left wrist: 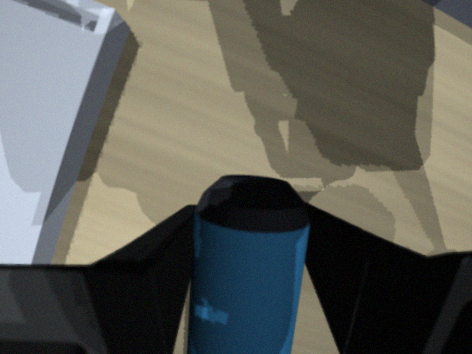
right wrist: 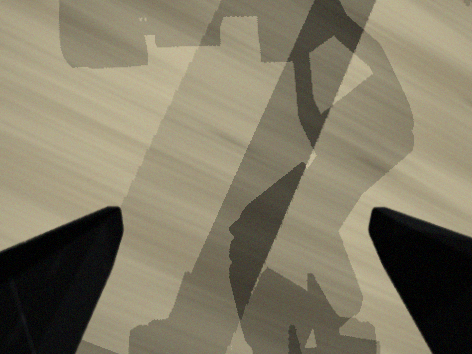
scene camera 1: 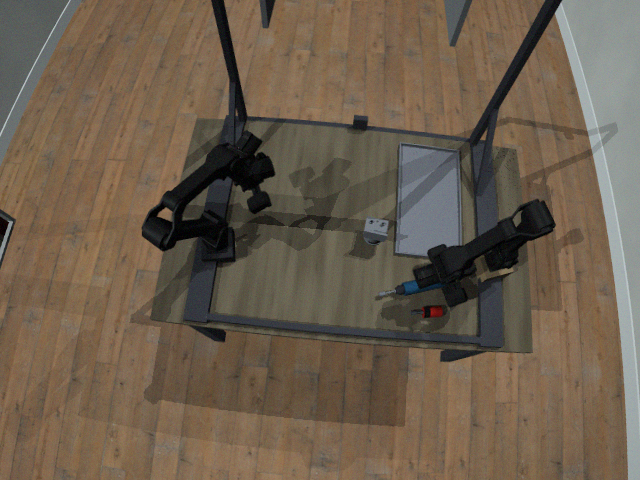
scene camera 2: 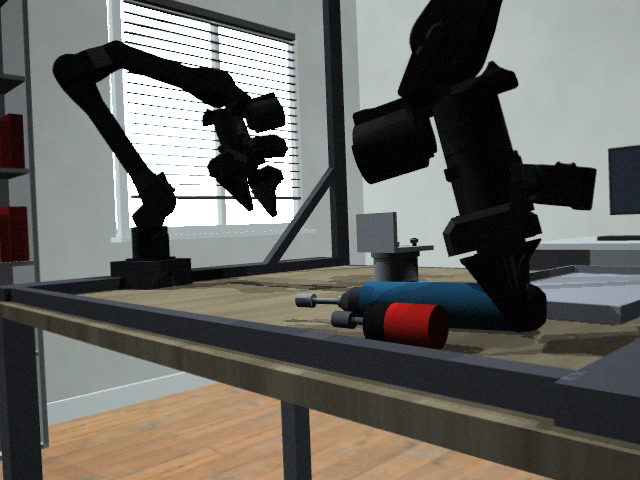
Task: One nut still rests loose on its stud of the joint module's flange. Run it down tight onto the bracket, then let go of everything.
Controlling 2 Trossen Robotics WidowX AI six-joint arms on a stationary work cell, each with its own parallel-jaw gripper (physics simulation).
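Places are measured from the left arm's base along level axes (x ahead, y left, z up), in metres.
Where they show: left gripper, fingertip midpoint: [left wrist: 246, 213] [scene camera 2: 524, 327]; right gripper, fingertip midpoint: [right wrist: 248, 219] [scene camera 1: 266, 193] [scene camera 2: 263, 213]; left arm's base, link origin: [scene camera 1: 495, 260]; right arm's base, link origin: [scene camera 1: 216, 243] [scene camera 2: 150, 259].
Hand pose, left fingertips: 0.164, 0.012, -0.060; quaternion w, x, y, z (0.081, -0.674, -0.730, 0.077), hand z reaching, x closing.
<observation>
Each offset is from my left fingertips to the top centre of the thing, as dx, dy, dz. "spot": to the spot under its first point.
The joint module @(+0.187, -0.199, +0.071) [scene camera 2: 395, 267] stands upright on the table with a grey bracket [scene camera 1: 376, 228] [scene camera 2: 376, 232] on top. A dark nut on a stud @(spot: +0.161, -0.202, +0.068) [scene camera 2: 414, 241] stands up from the bracket's flat part in scene camera 2; its seating is too small to judge. A blue driver @(spot: +0.121, +0.002, +0.037) [scene camera 1: 412, 287] [scene camera 2: 413, 295] [left wrist: 250, 285] with a grey socket tip lies on the table. My left gripper [scene camera 2: 516, 317] [left wrist: 246, 213] is shut on its handle near the dark rear end, a finger against each side. My right gripper [scene camera 2: 263, 211] [right wrist: 248, 219] is open and empty, high above the table, far from the module.
A shorter red driver @(+0.095, +0.083, +0.031) [scene camera 1: 433, 311] [scene camera 2: 413, 324] lies beside the blue one, near the table's front rail @(spot: +0.392, +0.066, +0.016) [scene camera 1: 330, 329]. A shallow grey tray @(-0.039, -0.286, +0.012) [scene camera 1: 397, 206] [scene camera 2: 584, 311] [left wrist: 82, 130] lies right of the module in scene camera 1. Frame posts rise at the table's sides.
</observation>
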